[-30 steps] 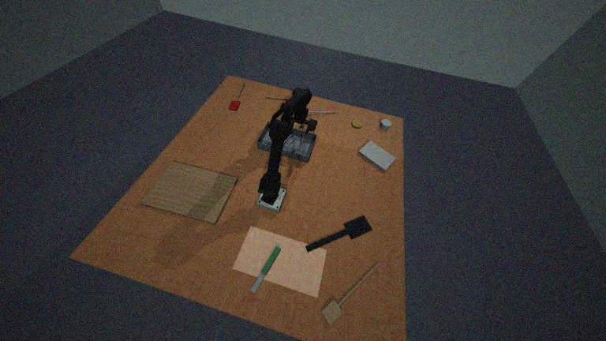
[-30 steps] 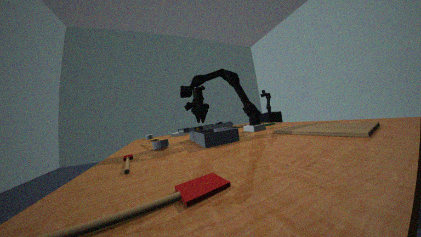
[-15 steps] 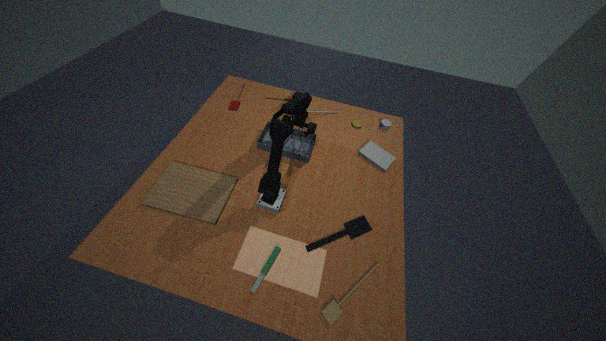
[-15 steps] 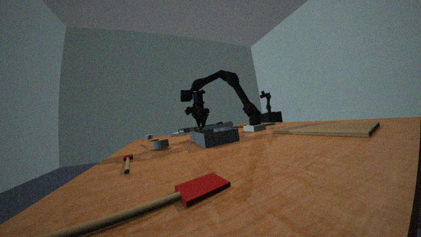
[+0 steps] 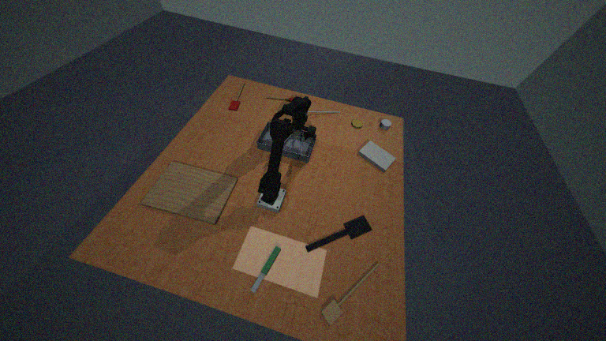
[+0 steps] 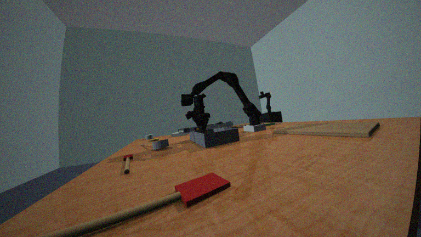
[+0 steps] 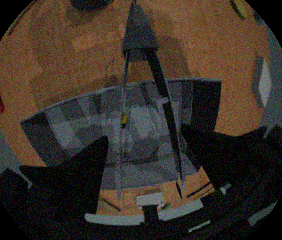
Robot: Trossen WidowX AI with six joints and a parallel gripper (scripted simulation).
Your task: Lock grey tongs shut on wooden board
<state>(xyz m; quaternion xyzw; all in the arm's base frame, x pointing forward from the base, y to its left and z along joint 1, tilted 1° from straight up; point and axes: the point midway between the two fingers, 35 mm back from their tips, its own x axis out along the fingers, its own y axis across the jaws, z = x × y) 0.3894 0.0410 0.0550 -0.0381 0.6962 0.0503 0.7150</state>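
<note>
The roasting tin lies 50 mm to the left of my gripper tip, 40 mm behind it and 20 mm below it. The rest, counted from my gripper tip: red spatula: 520 mm to the left, 150 mm ahead, 50 mm below; yellow disc: 330 mm ahead, 280 mm to the right, 40 mm below; black spatula: 420 mm to the right, 380 mm behind, 50 mm below.
</note>
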